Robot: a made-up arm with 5 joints.
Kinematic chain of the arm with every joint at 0, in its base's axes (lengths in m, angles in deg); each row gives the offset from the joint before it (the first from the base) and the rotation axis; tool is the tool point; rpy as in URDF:
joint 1: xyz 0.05 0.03 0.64 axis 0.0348 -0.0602 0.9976
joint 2: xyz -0.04 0 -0.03 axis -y
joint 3: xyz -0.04 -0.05 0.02 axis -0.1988 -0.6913 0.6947
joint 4: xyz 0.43 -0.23 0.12 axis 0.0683 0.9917 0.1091
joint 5: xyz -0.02 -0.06 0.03 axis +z
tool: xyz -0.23 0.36 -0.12 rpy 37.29 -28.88 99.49
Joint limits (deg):
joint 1: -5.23..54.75
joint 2: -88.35..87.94
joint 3: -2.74..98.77
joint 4: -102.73..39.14
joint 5: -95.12..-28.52
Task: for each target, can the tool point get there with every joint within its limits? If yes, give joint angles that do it. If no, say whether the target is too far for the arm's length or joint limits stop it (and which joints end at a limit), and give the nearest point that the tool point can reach.
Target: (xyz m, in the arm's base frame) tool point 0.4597 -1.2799 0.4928
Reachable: no: too far | nearest point 0.6872 -0.2294 0.4610 | short by 1.075 m
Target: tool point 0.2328 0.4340 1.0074
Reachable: yes | joints 44.48 20.81 20.79 5.39 -71.87
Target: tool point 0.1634 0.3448 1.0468
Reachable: yes | joints 41.46 23.25 14.10 -62.63 -44.81
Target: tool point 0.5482 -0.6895 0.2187
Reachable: no: joint limits stop it (at a limit: joint 1, joint 3, joint 5) | nearest point 0.6145 -0.2270 0.2014 | short by 0.468 m
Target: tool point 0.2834 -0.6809 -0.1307
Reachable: no: joint limits stop it (at a limit: joint 1, joint 2, joint 3, joint 5) | nearest point 0.3299 -0.1999 -0.0943 | short by 0.485 m
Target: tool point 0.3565 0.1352 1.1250
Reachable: yes | joints 5.58 48.63 15.52 22.47 -82.48
